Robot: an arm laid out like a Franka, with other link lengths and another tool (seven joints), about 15 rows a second.
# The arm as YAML. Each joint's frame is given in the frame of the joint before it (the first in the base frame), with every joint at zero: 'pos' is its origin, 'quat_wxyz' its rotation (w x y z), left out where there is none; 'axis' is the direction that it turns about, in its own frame. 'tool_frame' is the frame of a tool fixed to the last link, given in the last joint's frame.
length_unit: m
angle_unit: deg
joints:
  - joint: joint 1
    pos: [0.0, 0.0, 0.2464]
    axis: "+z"
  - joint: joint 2
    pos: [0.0, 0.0, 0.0]
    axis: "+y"
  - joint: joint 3
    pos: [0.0, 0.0, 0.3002]
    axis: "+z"
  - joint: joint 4
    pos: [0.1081, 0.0, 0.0]
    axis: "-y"
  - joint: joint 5
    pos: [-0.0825, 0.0, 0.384]
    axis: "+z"
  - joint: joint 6
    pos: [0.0, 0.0, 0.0]
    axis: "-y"
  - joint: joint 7
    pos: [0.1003, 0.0, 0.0]
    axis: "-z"
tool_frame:
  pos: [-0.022, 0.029, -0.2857]
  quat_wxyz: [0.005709, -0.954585, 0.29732, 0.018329]
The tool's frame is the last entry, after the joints.
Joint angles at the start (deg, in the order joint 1, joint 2, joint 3, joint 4, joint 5, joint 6, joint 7):
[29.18, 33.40, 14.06, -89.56, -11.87, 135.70, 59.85]
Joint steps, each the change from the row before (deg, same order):
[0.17, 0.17, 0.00, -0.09, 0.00, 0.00, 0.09]
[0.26, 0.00, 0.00, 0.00, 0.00, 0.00, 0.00]
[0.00, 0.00, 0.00, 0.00, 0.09, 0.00, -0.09]
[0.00, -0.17, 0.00, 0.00, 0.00, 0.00, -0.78]
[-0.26, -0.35, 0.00, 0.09, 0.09, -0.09, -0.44]
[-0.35, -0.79, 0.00, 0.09, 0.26, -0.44, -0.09]
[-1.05, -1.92, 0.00, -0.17, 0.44, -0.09, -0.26]
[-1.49, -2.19, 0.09, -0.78, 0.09, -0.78, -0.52]
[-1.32, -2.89, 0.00, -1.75, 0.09, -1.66, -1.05]
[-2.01, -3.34, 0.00, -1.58, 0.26, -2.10, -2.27]
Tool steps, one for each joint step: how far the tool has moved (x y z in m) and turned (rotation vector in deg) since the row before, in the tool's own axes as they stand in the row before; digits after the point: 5 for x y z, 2 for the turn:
[-0.00259, 0.00185, 0.00280, -0.25, -0.09, -0.07]
[-0.00362, 0.00003, 0.00005, 0.00, -0.06, -0.25]
[-0.00021, 0.00003, -0.00003, -0.01, -0.06, -0.03]
[-0.00005, -0.00061, -0.00209, 0.13, 0.04, -0.79]
[0.00376, -0.00228, -0.00490, 0.32, 0.10, -0.14]
[0.00517, -0.00349, -0.00973, 0.41, 0.14, 0.40]
[0.01471, -0.00943, -0.02274, 1.59, 0.44, 0.90]
[0.01971, -0.00193, -0.01998, 0.55, 0.83, 0.69]
[0.01756, 0.00766, -0.01898, -0.68, 0.99, -0.03]
[0.02671, 0.00893, -0.02442, -0.63, 1.19, -0.42]

